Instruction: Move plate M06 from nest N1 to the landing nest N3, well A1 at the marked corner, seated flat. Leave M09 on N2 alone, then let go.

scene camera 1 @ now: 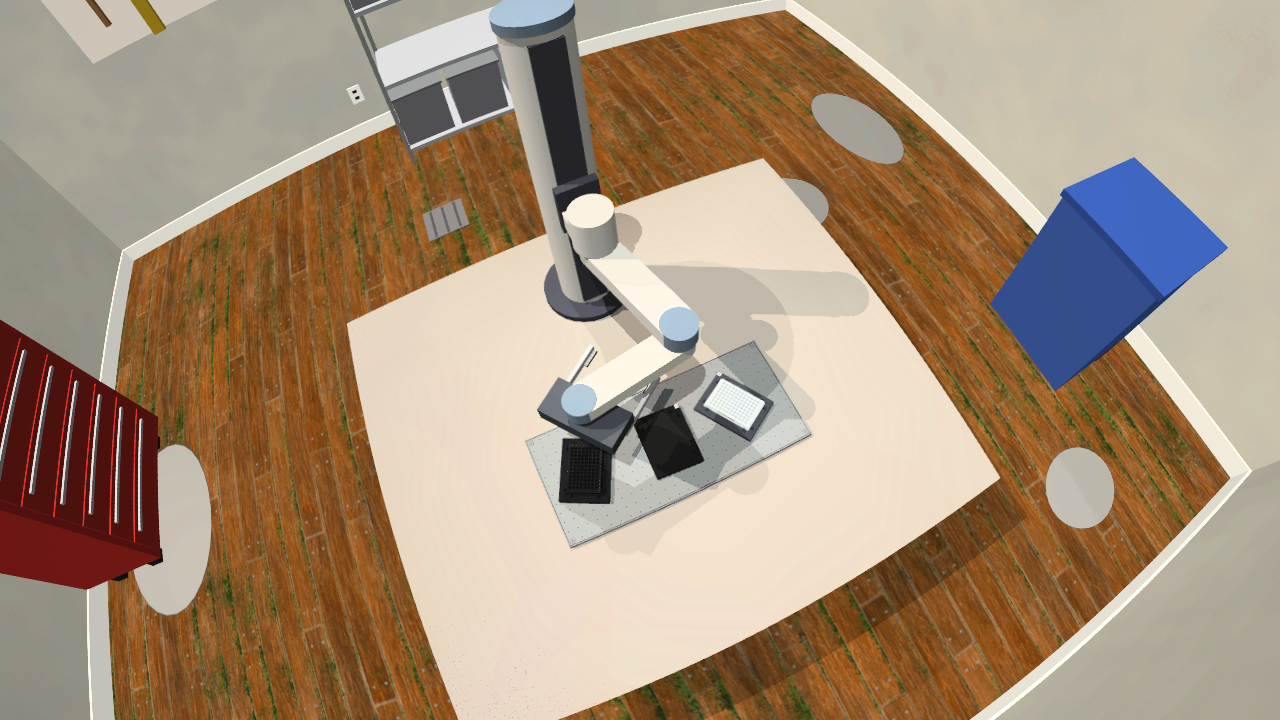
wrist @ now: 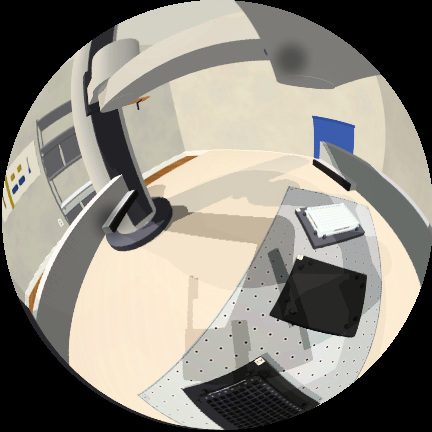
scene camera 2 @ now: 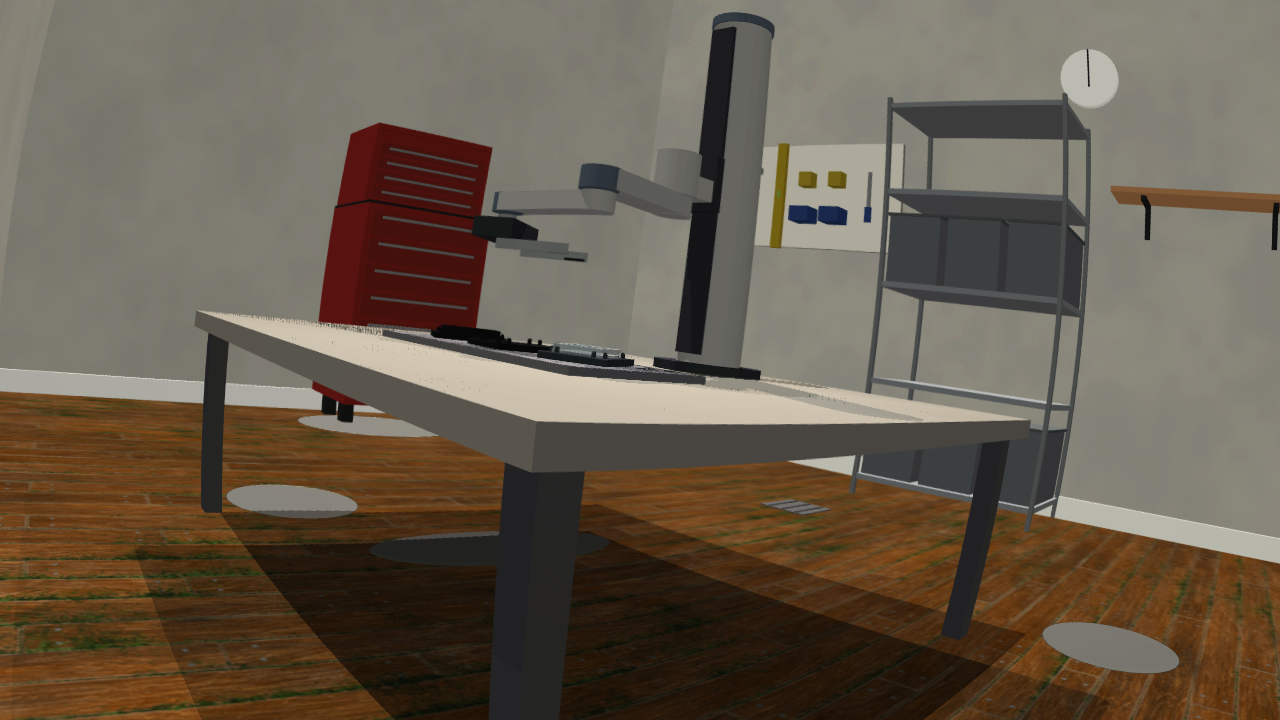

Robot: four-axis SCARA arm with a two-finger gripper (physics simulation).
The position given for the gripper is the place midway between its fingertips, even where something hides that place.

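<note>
The gripper (scene camera 1: 624, 361) is holding nothing. You'd also find the gripper (scene camera 2: 577, 253) from that camera, and the wrist camera gives a view of the gripper (wrist: 224, 159) too.
</note>
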